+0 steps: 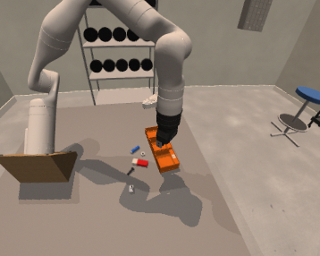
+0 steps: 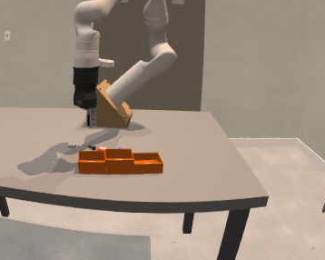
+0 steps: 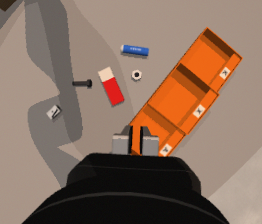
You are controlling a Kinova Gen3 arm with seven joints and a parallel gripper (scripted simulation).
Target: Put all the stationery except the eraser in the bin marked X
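My gripper is now 1 cm short of the orange bin, 9 cm to the right of it and 12 cm above it. The rest, counted from my hand: small ring 7 cm behind, 5 cm to the left, 14 cm below; white eraser 9 cm behind, 13 cm below; black bolt 11 cm behind, 4 cm to the right, 13 cm below.
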